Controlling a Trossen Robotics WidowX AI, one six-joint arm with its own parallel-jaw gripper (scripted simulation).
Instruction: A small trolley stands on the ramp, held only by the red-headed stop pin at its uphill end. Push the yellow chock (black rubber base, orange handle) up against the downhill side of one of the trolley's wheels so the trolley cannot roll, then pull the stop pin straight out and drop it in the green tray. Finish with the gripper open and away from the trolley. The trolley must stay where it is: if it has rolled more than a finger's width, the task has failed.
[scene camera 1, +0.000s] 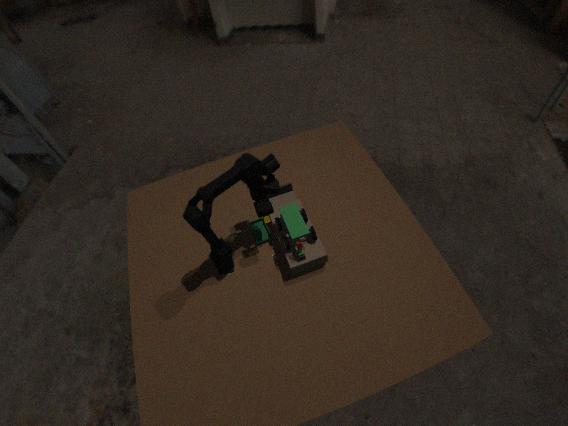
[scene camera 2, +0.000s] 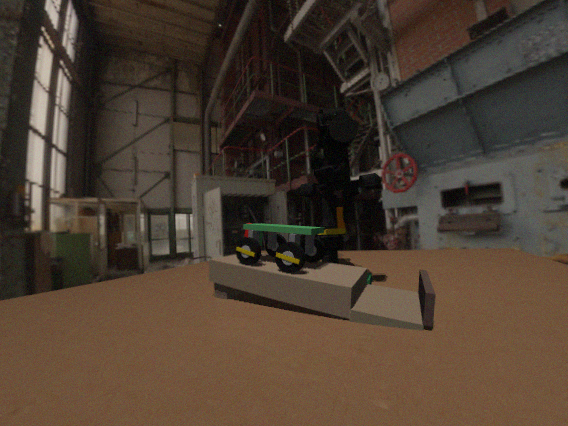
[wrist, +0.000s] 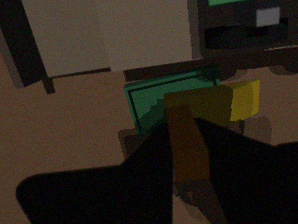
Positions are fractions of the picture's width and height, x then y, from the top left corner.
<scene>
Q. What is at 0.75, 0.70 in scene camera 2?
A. A dark end wall.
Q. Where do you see the gripper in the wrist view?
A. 0.61, 0.57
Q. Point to the gripper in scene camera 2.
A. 0.60, 0.52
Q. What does the gripper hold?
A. A yellow chock.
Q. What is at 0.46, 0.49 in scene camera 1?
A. The gripper.
</scene>
